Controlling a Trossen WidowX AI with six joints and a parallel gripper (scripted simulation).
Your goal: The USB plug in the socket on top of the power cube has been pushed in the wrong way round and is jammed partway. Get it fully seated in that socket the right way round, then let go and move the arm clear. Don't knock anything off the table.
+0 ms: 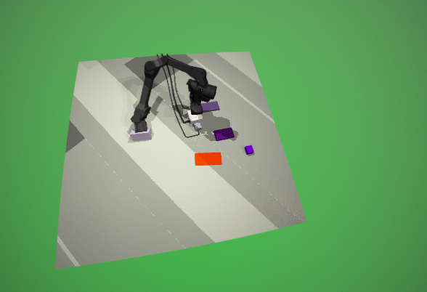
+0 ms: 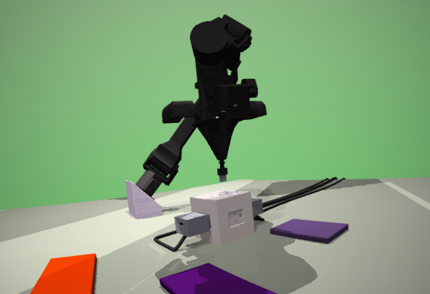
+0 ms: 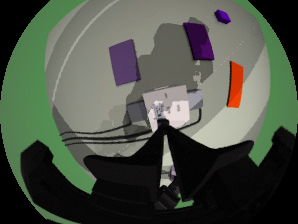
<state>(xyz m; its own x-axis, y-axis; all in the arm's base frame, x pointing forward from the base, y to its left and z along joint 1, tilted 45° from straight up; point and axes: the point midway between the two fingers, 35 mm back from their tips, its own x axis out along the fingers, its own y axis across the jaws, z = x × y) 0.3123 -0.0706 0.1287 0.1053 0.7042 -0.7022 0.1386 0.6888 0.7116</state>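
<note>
Now: the USB plug 20 mm below my gripper tip. Also, from my gripper tip: orange slab 20 mm ahead, 280 mm to the right, 130 mm below; USB socket 70 mm below; purple block 270 mm ahead, 290 mm to the right, 120 mm below.
</note>
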